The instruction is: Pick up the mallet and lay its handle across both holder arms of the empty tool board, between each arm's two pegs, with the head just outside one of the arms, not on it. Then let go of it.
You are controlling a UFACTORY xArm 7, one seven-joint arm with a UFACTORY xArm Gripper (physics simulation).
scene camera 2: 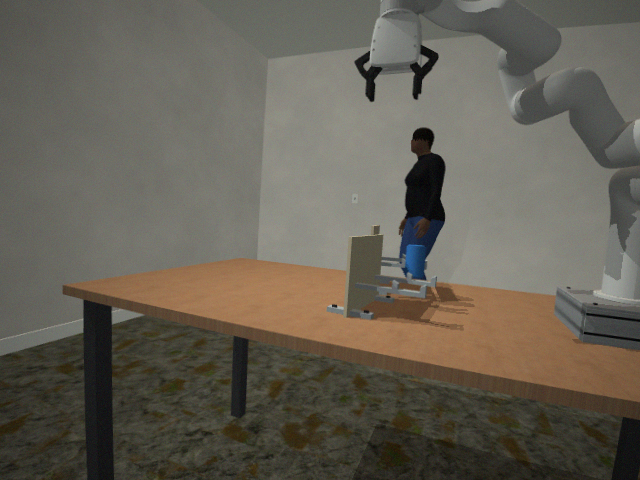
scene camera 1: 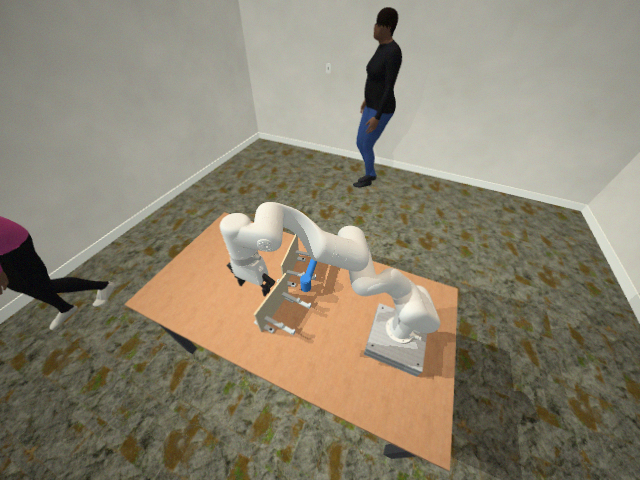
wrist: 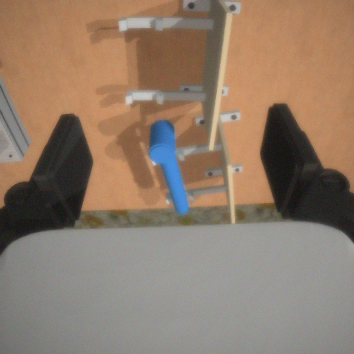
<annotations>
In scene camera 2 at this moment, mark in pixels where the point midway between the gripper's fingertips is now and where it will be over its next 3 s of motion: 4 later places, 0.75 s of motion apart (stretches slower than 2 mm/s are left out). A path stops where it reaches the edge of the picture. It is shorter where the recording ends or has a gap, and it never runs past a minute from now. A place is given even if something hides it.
My gripper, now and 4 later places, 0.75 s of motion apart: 392, 98; 389, 112; 387, 106; 384, 125; 367, 128
</annotations>
